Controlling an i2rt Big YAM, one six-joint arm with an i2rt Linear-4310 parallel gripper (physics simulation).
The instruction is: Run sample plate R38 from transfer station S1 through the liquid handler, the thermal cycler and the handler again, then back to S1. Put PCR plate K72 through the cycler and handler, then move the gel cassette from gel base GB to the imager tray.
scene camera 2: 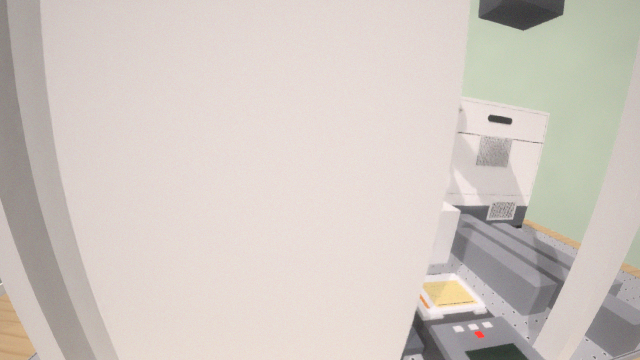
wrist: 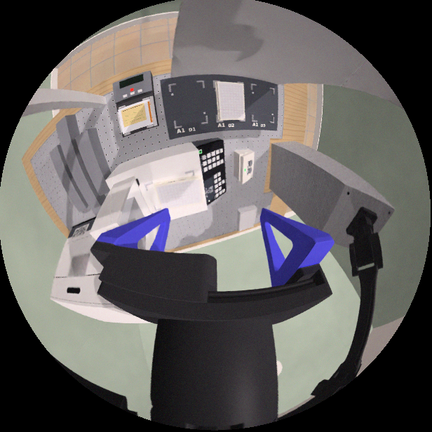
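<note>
My gripper [wrist: 214, 213] is open and empty, high above the bench. A white gridded plate [wrist: 230, 101] lies on D2 of the dark deck [wrist: 186, 107]; D1 and D3 are bare. Another pale plate [wrist: 179, 194] sits in the white thermal cycler [wrist: 150, 159], beyond the left finger. I cannot read which plate is R38 or K72. The yellow gel cassette [wrist: 136, 115] [scene camera 2: 450, 293] sits on the grey gel base [wrist: 132, 85] [scene camera 2: 480, 340]. A white instrument with a dark handle slot [wrist: 75, 272] [scene camera 2: 515, 175] stands beyond the grey rails. The gripper does not show in the scene view.
Grey rails [wrist: 75, 165] [scene camera 2: 505, 265] lie at the left of the wrist view. A small white switch box [wrist: 244, 166] and a pale block [wrist: 247, 218] stand right of the cycler. A large grey box [wrist: 325, 190] is at the right. A pale panel [scene camera 2: 250, 175] hides much of the scene view.
</note>
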